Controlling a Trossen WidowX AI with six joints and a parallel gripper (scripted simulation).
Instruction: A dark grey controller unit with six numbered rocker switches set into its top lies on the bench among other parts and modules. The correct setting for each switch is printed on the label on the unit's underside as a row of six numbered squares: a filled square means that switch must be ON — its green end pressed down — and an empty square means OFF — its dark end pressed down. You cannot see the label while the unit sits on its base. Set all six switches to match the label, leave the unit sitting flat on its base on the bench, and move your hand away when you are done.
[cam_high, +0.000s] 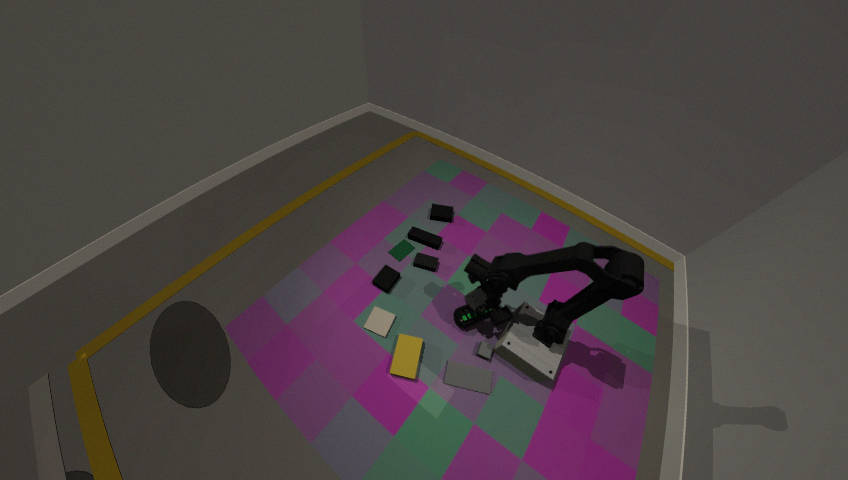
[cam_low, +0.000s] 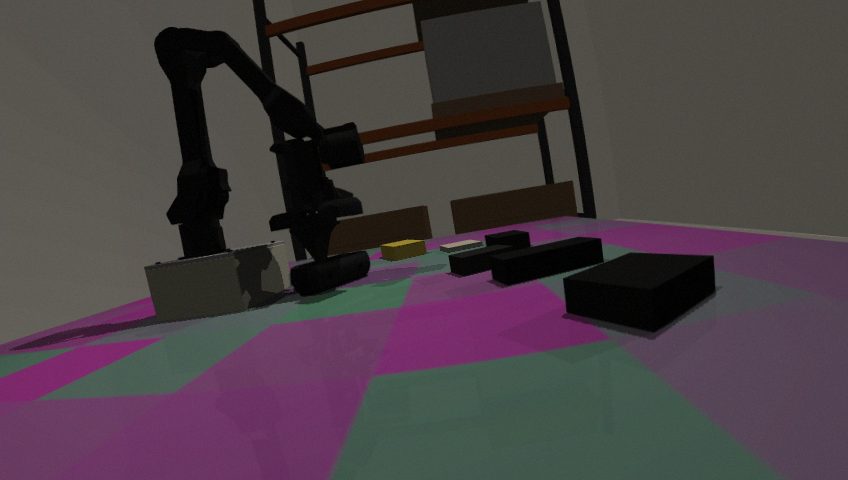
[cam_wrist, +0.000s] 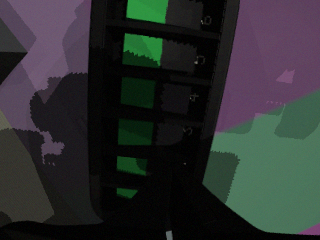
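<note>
Right now the small grey piece is 9 cm behind my gripper tip, 12 cm to the left of it and 3 cm below it. Round my gripper tip: yellow block 9 cm ahead, 29 cm to the left, 3 cm below; then grey plate 9 cm behind, 21 cm to the left, 4 cm below; then cream plate 24 cm ahead, 26 cm to the left, 4 cm below.
</note>
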